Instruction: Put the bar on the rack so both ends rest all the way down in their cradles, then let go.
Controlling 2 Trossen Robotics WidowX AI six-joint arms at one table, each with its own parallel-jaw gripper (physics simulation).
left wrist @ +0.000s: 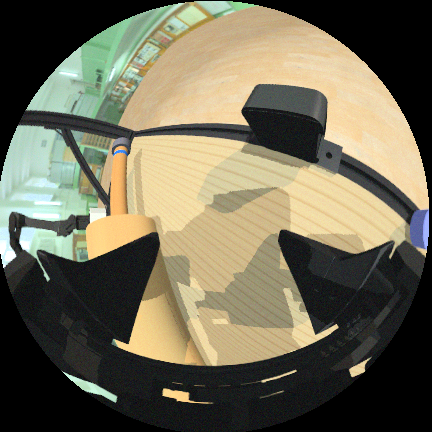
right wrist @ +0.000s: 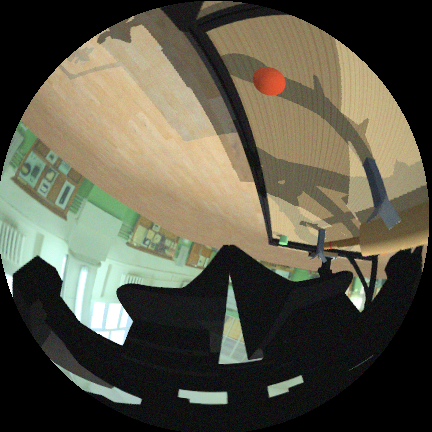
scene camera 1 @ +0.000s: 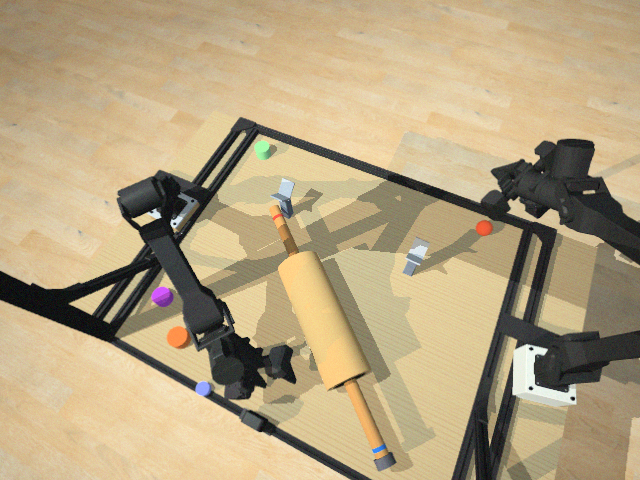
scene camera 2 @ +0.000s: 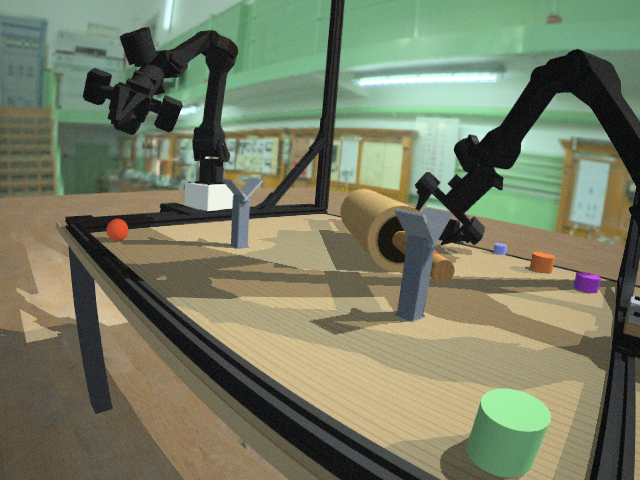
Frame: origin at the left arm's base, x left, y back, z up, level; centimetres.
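Seen in the pictures: left gripper, between the fingertips: (left wrist: pixel 219 237) (scene camera 1: pixel 280 384); right gripper, between the fingertips: (right wrist: pixel 227 249) (scene camera 1: pixel 492 171) (scene camera 2: pixel 116 122); left arm's base, origin of its link: (right wrist: pixel 326 257); right arm's base, origin of its link: (left wrist: pixel 89 222) (scene camera 1: pixel 550 373) (scene camera 2: pixel 210 183).
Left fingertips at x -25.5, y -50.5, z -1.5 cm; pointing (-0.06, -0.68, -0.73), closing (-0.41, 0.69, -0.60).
Observation:
Pixels of each thing's top centre, then the offset from my left fingertips to it. "*": a spot on its surface instead.
- grey Y-shaped rack post, centre of its top: (scene camera 2: pixel 425 210) (scene camera 1: pixel 282 189) (right wrist: pixel 317 260) dx +40.4, dy +22.4, dz +9.3 cm
- blue-banded handle, a spot on its surface: (scene camera 1: pixel 379 449) * dx -1.2, dy -24.4, dz +3.7 cm
- green cylinder, centre of its top: (scene camera 2: pixel 515 408) (scene camera 1: pixel 261 146) dx +55.6, dy +40.1, dz +0.5 cm
- red ball, centre of its top: (right wrist: pixel 268 83) (scene camera 2: pixel 117 218) (scene camera 1: pixel 487 224) dx +59.9, dy -27.9, dz +1.2 cm
- black clamp, a spot on its surface: (left wrist: pixel 285 120) (scene camera 1: pixel 254 414) * dx -8.0, dy +1.5, dz +1.8 cm
The bar is a wooden rolling pin (scene camera 1: pixel 323 319) (scene camera 2: pixel 370 224) (left wrist: pixel 116 238) (right wrist: pixel 395 238). It lies flat and diagonal on the table. Its red-banded handle (scene camera 1: pixel 277 216) ends beside the foot of one grey Y-shaped rack post (scene camera 1: pixel 285 195) (scene camera 2: pixel 419 267). The other post (scene camera 1: pixel 416 257) (scene camera 2: pixel 241 214) stands apart, with nothing in it. The blue-banded handle (scene camera 1: pixel 379 449) points to the near edge. My left gripper (scene camera 1: pixel 263 378) (scene camera 2: pixel 449 214) (left wrist: pixel 219 237) is wide open and low, just beside the roller, with nothing between its fingers. My right gripper (scene camera 1: pixel 499 190) (scene camera 2: pixel 127 119) (right wrist: pixel 227 249) is shut and empty, high over the table's far right corner.
A green cylinder (scene camera 1: pixel 262 150) (scene camera 2: pixel 508 430), a red ball (scene camera 1: pixel 484 228) (scene camera 2: pixel 117 230) (right wrist: pixel 268 81), and purple (scene camera 1: pixel 162 296), orange (scene camera 1: pixel 178 337) (scene camera 2: pixel 542 262) and blue (scene camera 1: pixel 203 389) (left wrist: pixel 421 227) cylinders sit near the edges. A black clamp (scene camera 1: pixel 256 421) (left wrist: pixel 285 120) sits on the frame rail.

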